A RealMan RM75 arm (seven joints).
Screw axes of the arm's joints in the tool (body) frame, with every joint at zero. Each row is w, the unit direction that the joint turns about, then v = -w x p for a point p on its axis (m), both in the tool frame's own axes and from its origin. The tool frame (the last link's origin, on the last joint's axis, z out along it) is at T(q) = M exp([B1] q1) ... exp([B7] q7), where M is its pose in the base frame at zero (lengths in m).
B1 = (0, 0, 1, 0, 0, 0)
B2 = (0, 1, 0, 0.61, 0, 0)
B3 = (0, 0, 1, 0, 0, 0)
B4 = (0, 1, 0, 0.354, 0, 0)
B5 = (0, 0, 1, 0, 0, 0)
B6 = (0, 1, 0, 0.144, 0, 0)
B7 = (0, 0, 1, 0, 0, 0)
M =
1 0 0 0
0 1 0 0
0 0 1 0.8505
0 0 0 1
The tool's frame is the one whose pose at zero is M.
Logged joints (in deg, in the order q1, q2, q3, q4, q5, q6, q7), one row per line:
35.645, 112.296, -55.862, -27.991, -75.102, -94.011, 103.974
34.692, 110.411, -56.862, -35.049, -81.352, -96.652, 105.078
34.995, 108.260, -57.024, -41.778, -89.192, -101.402, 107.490
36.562, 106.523, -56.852, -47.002, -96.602, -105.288, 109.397
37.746, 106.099, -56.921, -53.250, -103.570, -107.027, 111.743
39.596, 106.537, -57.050, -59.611, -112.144, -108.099, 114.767
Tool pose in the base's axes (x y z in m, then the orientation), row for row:
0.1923, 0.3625, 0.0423, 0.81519, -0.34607, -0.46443, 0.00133
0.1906, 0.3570, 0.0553, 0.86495, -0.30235, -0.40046, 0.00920
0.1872, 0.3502, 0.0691, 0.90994, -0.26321, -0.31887, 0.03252
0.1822, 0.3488, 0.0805, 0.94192, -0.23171, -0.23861, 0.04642
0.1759, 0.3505, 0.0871, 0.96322, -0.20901, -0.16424, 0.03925
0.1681, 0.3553, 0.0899, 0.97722, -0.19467, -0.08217, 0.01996
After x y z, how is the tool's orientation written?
As a quaternion, x y z w.
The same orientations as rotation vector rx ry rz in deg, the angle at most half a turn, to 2 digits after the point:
146.61, -62.24, -83.53
154.79, -54.11, -71.66
160.48, -46.42, -56.24
164.71, -40.52, -41.73
169.18, -36.71, -28.85
173.70, -34.60, -14.61

